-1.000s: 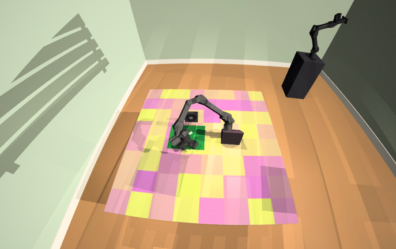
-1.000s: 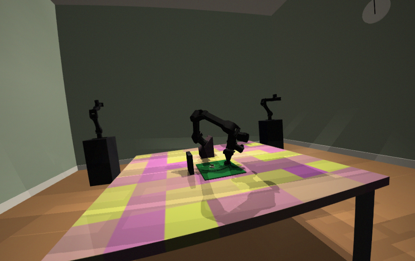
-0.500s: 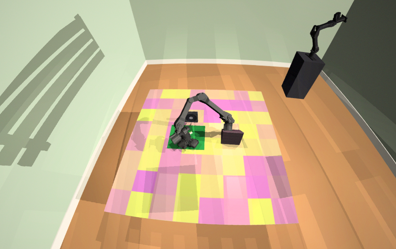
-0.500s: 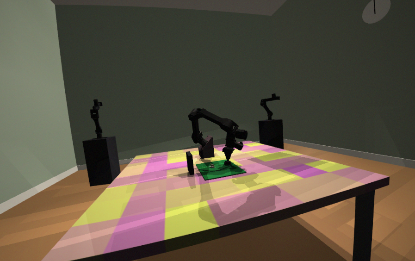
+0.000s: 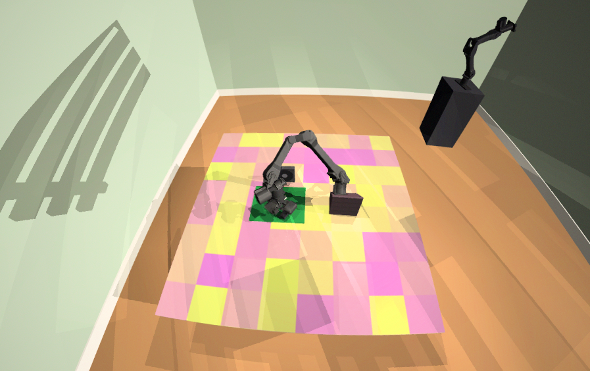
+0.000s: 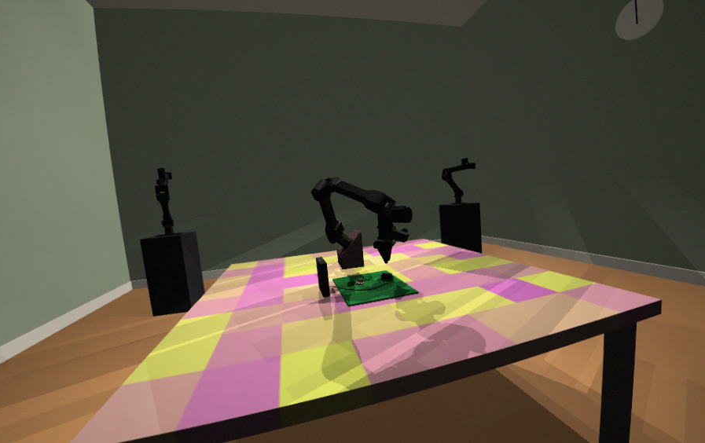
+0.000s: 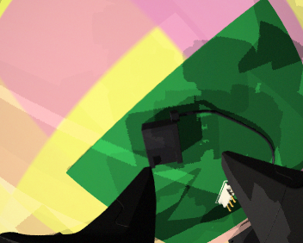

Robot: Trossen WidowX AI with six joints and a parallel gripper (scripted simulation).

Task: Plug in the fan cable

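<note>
My gripper tip is now 2 cm past the dark plug, 1 cm to the left of it and 6 cm above it. Also, from my gripper tip: green board 3 cm ahead, 8 cm to the right, 9 cm below; black fan 2 cm ahead, 25 cm to the right, 1 cm below.
</note>
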